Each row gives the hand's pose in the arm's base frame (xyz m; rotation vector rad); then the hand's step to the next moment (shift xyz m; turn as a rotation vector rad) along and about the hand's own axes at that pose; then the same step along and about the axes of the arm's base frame.
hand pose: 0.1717 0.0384 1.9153 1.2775 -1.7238 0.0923
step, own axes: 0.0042 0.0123 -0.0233 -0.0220 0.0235 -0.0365
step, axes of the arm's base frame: 0.0052 0.0155 0.0211 0.0049 0.0462 0.0146
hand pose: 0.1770 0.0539 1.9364 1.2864 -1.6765 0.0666
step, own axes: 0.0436 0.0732 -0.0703 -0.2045 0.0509 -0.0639
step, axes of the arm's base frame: -0.0079 0.0405 0.1025 -0.0062 0.2021 -0.0872
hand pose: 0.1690 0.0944 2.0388 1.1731 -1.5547 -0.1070
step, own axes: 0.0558 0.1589 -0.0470 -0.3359 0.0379 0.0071
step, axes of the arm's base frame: -0.0524 0.0634 0.1543 -0.0706 0.2532 -0.2126
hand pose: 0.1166 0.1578 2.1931 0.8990 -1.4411 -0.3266
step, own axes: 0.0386 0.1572 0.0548 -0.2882 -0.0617 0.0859
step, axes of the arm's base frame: -0.0949 0.0568 0.1303 -0.1056 0.1300 -0.2573
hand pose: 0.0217 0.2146 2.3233 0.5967 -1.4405 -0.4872
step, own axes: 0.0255 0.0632 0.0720 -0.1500 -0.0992 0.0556
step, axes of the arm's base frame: -0.0725 0.0258 0.0625 -0.0628 0.0155 -0.1768
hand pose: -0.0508 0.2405 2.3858 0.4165 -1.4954 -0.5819
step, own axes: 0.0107 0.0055 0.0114 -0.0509 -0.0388 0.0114
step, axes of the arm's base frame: -0.0110 -0.0009 0.0124 -0.0144 0.0005 -0.0634
